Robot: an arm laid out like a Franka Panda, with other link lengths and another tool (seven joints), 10 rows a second.
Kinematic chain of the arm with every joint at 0, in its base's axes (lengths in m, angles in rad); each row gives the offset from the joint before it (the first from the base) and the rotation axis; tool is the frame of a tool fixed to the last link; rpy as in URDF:
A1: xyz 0 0 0.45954 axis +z
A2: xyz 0 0 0 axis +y
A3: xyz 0 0 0.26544 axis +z
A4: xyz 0.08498 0 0 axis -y
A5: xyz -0.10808 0 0.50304 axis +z
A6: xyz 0 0 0 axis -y
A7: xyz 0.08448 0 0 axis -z
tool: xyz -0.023 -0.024 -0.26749 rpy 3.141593 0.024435 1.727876
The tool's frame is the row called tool.
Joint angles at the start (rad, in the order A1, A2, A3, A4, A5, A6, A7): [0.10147 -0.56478 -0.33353 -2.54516 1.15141 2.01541 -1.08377]
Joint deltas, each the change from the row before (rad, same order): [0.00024 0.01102 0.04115 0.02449 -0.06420 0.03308 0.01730]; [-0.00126 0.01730 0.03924 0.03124 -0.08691 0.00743 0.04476]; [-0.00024 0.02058 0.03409 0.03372 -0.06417 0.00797 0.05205]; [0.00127 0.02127 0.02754 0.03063 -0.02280 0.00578 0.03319]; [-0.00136 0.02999 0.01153 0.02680 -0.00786 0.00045 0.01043]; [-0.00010 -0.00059 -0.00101 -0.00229 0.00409 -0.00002 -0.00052]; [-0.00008 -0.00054 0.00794 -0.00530 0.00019 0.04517 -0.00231]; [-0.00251 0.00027 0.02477 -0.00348 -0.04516 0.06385 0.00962]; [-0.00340 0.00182 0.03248 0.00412 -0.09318 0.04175 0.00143]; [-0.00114 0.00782 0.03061 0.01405 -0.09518 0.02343 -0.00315]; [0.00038 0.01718 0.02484 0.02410 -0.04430 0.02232 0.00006]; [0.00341 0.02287 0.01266 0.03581 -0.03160 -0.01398 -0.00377]
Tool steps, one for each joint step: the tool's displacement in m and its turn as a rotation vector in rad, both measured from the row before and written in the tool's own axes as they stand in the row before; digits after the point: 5 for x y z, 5 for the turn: [-0.00147 0.00098 0.00767 0.06745 -0.04566 -0.04832]; [0.00138 -0.00264 0.00683 0.08988 -0.03395 -0.03291]; [0.00136 0.00274 0.00569 0.06569 -0.03108 -0.01223]; [0.00385 0.00814 0.00646 0.03007 -0.01400 -0.00504]; [-0.00332 0.00326 0.00518 0.01694 -0.00554 0.00114]; [0.00003 -0.00057 0.00031 -0.00276 0.00209 0.00347]; [-0.00767 0.00334 0.00066 -0.01338 -0.03600 -0.00435]; [-0.01020 0.00112 0.00226 0.01887 -0.06772 -0.03023]; [-0.00660 -0.00144 0.00234 0.05901 -0.06697 -0.08010]; [-0.00339 0.00193 0.00200 0.06225 -0.05236 -0.09169]; [-0.00203 0.01075 0.00199 0.02377 -0.03359 -0.05403]; [0.00138 0.01042 0.00075 0.02324 -0.00165 -0.04430]
